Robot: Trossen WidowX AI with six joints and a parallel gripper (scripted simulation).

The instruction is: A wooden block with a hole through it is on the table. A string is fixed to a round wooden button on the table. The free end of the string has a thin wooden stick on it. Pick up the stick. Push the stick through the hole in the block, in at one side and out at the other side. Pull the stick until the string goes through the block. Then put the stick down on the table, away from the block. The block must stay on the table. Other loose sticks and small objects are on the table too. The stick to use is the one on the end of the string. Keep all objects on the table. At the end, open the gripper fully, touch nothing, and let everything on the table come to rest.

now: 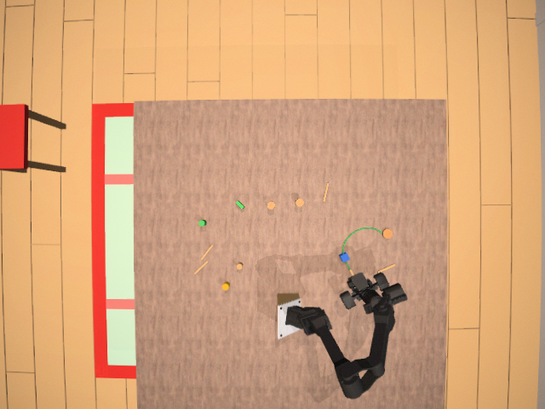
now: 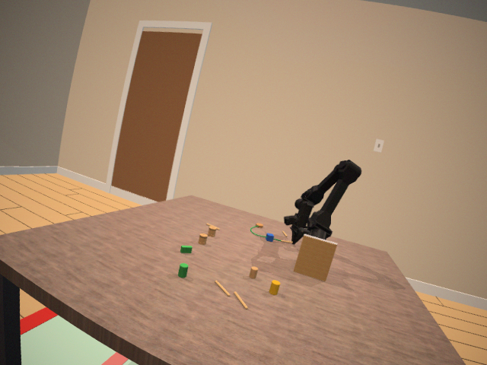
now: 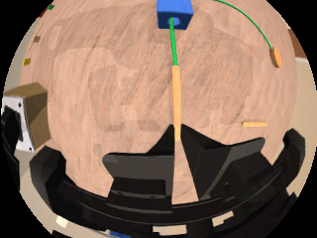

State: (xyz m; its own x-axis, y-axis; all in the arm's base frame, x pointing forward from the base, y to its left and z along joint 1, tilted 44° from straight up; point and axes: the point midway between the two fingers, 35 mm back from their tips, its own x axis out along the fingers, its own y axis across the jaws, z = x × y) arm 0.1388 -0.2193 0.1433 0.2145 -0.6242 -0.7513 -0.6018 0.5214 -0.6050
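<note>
Now: gripper tip 30 mm short of the thin wooden stick, 20 mm to the right of it and 10 mm below it. Round my gripper tip: yellow peg: 530 mm to the left, 80 mm behind, 20 mm above; then round wooden button: 220 mm ahead, 90 mm to the right, 10 mm above; then blue block: 100 mm ahead, 70 mm to the left, 10 mm above.
</note>
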